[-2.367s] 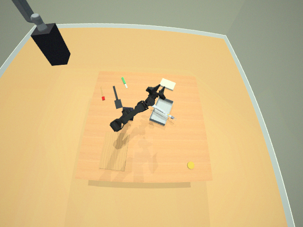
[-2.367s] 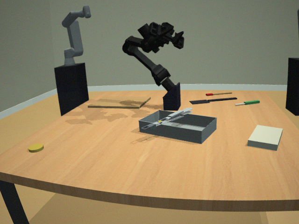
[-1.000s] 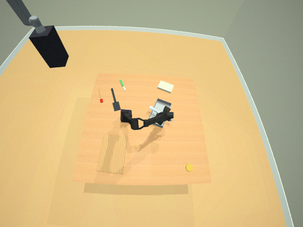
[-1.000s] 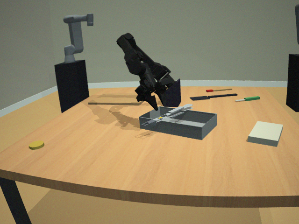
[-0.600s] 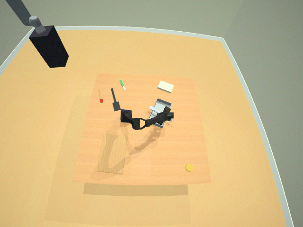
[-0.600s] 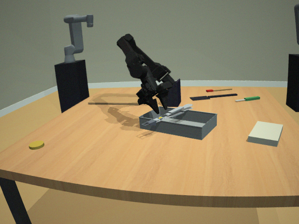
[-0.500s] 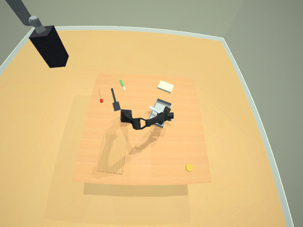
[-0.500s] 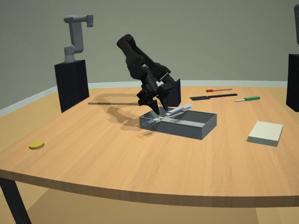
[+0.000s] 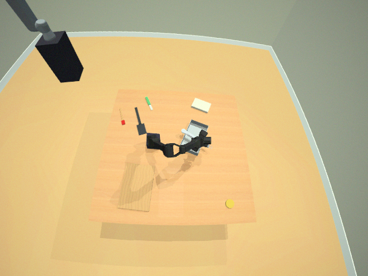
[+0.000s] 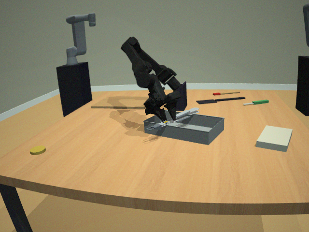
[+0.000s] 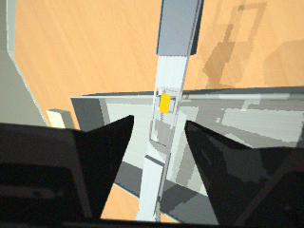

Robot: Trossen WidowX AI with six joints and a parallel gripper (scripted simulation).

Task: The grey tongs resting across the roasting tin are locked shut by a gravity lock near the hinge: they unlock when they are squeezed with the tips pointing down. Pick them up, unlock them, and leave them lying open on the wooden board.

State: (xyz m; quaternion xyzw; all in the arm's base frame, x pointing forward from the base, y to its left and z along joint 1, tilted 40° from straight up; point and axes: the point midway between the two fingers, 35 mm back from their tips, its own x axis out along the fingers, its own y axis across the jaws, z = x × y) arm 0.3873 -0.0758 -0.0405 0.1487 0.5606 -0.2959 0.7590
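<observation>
The yellow lock piece lies 10 mm ahead of my gripper tip, 20 mm to the right of it and 10 mm above it. Round my gripper tip: grey roasting tin 40 mm behind, 60 mm to the left, 30 mm below; dark spatula 530 mm behind, 260 mm to the left, 60 mm below; white block 90 mm ahead, 430 mm to the left, 50 mm below.
</observation>
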